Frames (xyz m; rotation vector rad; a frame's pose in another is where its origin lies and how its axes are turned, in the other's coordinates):
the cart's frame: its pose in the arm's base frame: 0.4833 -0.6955 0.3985 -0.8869 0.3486 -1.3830
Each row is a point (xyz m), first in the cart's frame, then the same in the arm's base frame.
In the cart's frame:
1: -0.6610 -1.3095 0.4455
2: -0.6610 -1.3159 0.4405
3: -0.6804 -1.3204 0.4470
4: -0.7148 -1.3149 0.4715
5: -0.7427 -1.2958 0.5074
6: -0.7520 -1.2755 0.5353
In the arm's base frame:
1: -0.2555 0.1549 1.4383
2: -0.2634 0.1536 1.4397
3: -0.2659 0.1743 1.4417
4: -0.2521 0.2145 1.4441
5: -0.2197 0.2517 1.4458
6: -0.1882 0.2685 1.4467

